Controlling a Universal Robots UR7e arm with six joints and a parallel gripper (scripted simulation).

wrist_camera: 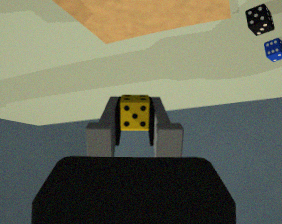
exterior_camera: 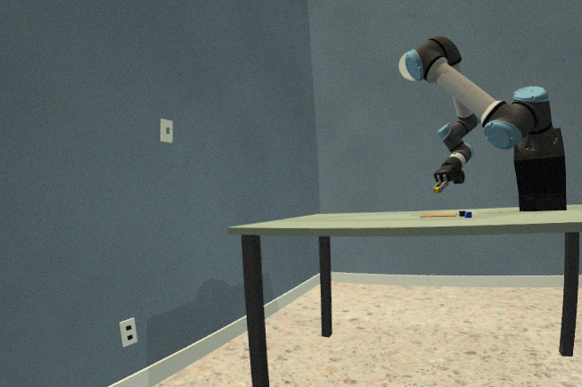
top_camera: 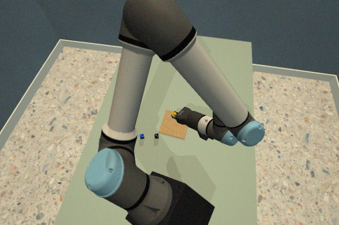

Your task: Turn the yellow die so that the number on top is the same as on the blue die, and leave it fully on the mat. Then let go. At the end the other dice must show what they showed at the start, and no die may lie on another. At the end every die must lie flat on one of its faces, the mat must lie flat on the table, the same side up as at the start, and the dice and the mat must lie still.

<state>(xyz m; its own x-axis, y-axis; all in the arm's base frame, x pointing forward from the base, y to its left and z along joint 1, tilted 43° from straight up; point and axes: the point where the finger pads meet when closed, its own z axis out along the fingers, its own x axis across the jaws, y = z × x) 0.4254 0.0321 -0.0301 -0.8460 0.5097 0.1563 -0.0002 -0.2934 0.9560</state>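
Now: hand 110 mm above the tan mat. Also, from my hand: blue die: 150 mm to the left, 110 mm behind, 100 mm below; black die: 100 mm below, 90 mm behind, 80 mm to the left; yellow die: 10 mm to the left, 10 mm below.
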